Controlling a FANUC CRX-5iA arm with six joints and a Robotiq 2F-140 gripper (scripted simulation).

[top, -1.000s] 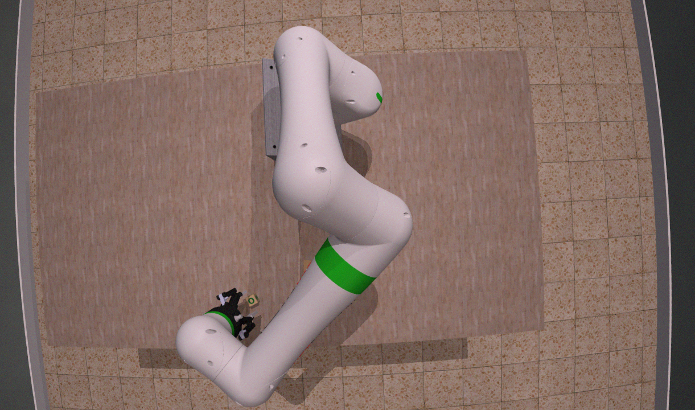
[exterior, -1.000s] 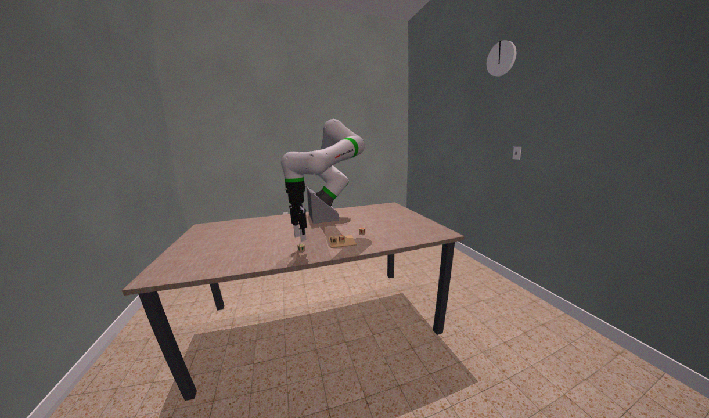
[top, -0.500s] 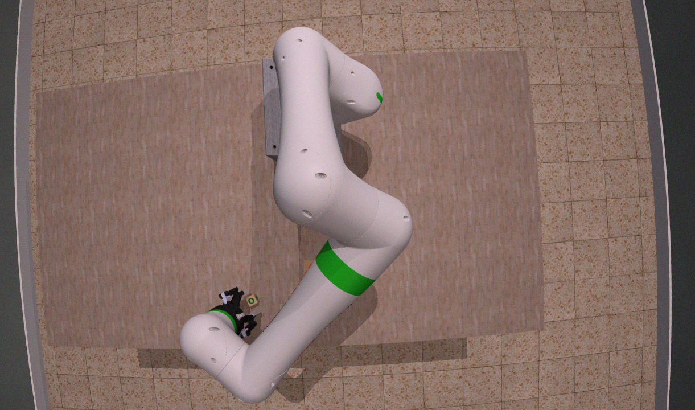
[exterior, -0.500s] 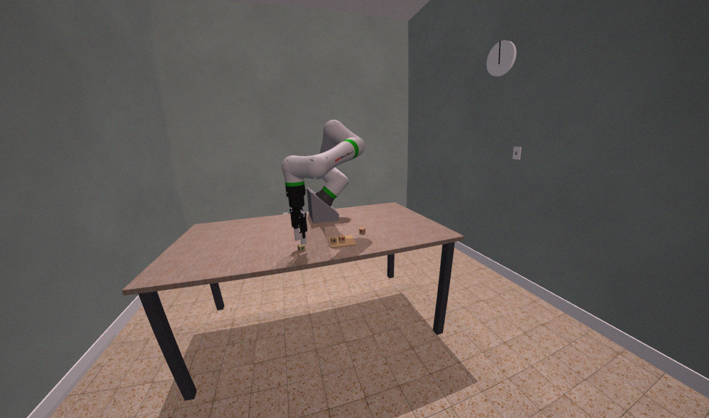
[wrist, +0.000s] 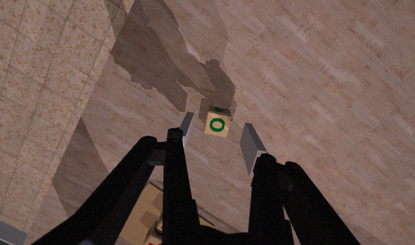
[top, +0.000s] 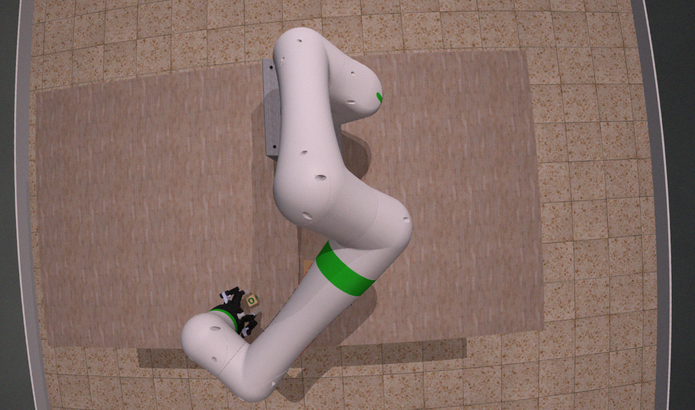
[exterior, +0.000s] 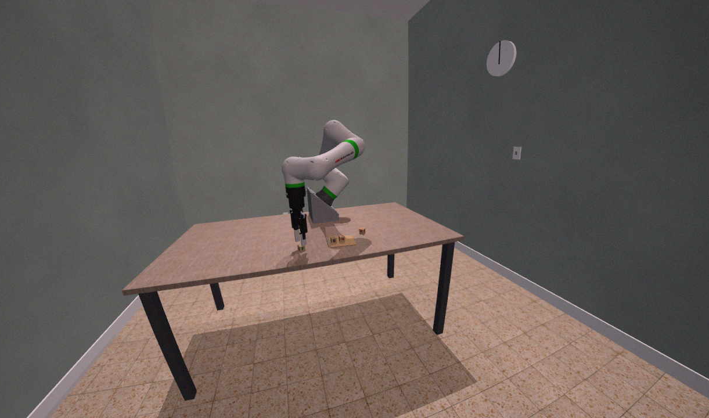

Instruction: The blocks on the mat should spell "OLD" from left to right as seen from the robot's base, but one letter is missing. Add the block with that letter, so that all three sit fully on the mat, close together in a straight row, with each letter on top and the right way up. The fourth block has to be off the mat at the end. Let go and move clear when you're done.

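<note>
Right now the mat is 4 cm behind my hand, 23 cm to the left of it and 7 cm below it. The rest, counted from my hand: block (4 cm behind, 18 cm to the left, 5 cm below).
</note>
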